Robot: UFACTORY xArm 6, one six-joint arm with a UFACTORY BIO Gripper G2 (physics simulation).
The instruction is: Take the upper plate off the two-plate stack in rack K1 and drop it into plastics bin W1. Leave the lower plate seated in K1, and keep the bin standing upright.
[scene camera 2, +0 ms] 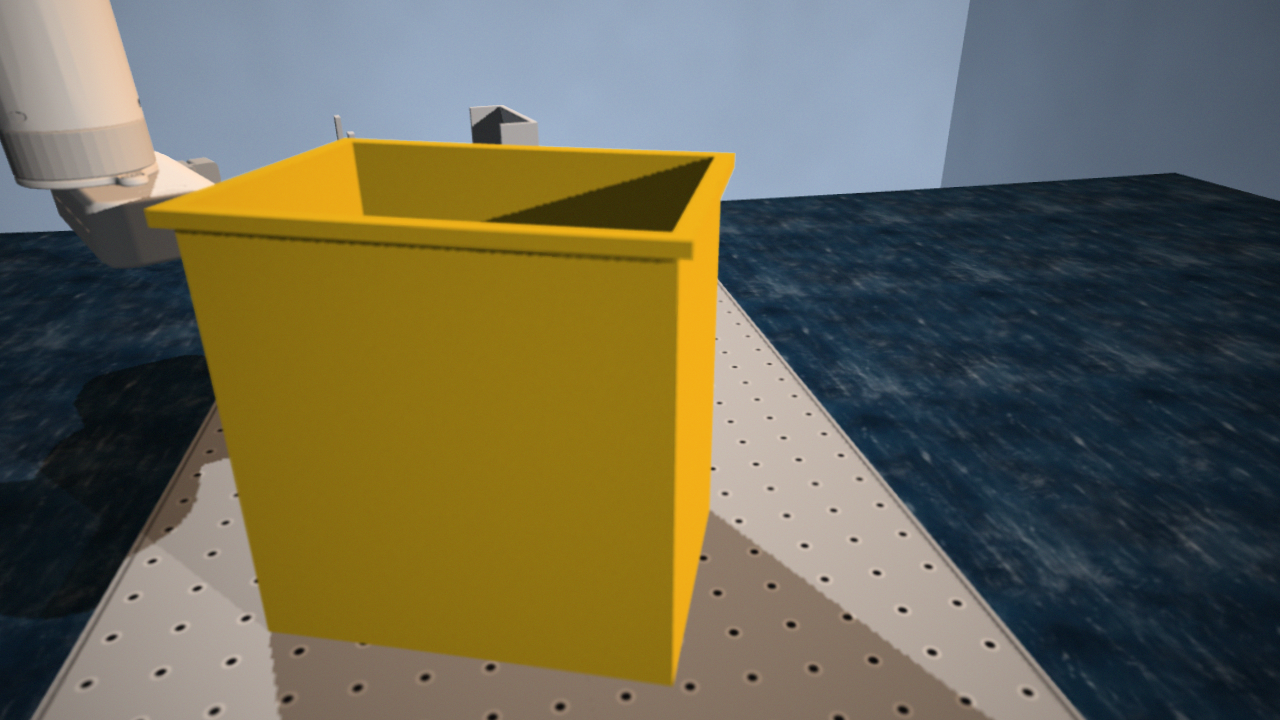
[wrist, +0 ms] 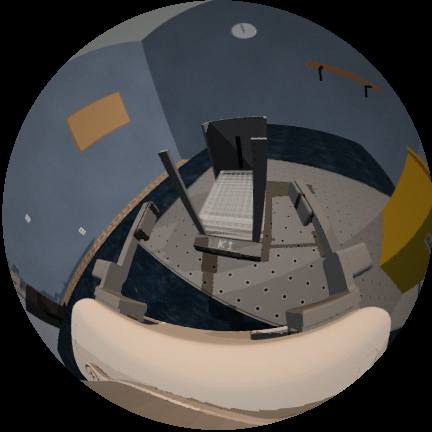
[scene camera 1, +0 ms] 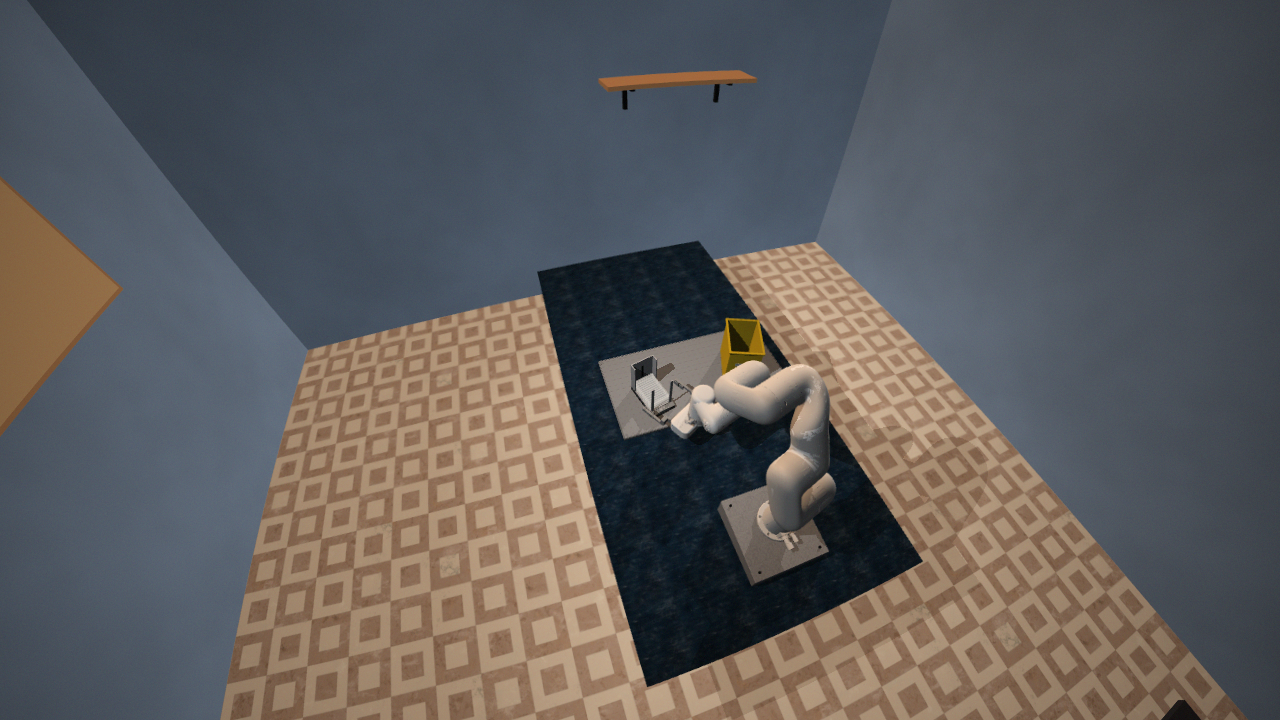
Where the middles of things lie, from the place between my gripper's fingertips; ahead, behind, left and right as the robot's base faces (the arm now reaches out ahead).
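There's the yellow plastics bin W1 (scene camera 2: 466, 390), and my hand is 370 mm to the left of it and 80 mm short of it.
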